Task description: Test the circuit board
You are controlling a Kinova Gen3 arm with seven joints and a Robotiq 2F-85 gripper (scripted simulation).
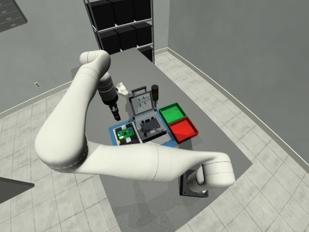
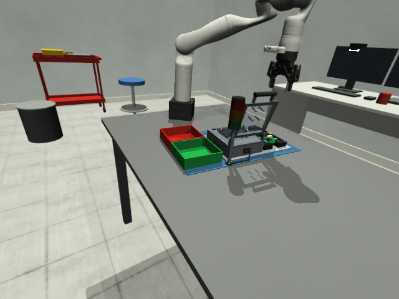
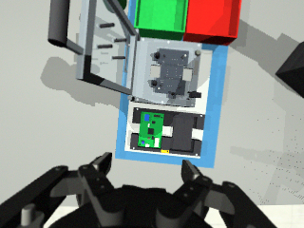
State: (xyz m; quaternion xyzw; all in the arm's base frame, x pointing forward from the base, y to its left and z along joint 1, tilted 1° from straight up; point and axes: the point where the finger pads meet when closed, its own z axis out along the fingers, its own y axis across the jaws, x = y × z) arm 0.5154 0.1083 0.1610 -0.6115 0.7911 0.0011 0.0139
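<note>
Now: the green circuit board 240 mm below my hand. Round my hand: clear lid (190 mm to the right, 70 mm below, 40 mm ahead); tester bed (190 mm below, 150 mm to the right, 80 mm behind); green bin (360 mm to the right, 240 mm below, 90 mm behind).
</note>
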